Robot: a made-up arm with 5 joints.
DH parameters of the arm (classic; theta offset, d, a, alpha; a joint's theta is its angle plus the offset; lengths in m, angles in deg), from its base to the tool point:
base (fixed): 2.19 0 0.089 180
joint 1: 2.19 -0.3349 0.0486 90
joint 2: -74.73 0 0.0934 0
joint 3: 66.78 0 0.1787 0
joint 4: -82.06 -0.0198 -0.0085 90
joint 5: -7.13 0 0.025 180
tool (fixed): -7.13 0.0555 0 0
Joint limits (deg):
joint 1: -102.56..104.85
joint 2: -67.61..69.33
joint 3: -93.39..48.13
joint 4: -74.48..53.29
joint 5: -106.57..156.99
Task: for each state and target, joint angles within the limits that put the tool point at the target. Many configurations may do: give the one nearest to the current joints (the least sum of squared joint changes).
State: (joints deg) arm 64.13 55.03 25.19 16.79 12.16
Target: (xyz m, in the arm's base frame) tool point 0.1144 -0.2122 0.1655
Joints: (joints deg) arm 78.46 42.94 30.32 19.57 10.85
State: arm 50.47 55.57 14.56 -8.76 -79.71
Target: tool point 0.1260 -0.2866 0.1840
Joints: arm 73.91 57.07 0.16 -12.55 -78.85
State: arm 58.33 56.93 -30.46 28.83 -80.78
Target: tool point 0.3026 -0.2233 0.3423
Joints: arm 38.47 29.66 -20.42 53.29 -90.57
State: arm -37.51 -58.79 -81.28 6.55 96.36
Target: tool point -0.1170 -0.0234 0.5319
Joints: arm -8.85 -59.95 -83.42 7.91 96.62
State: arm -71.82 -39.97 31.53 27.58 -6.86
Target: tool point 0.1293 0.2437 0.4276
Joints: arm -86.43 -39.96 40.39 31.18 -5.61
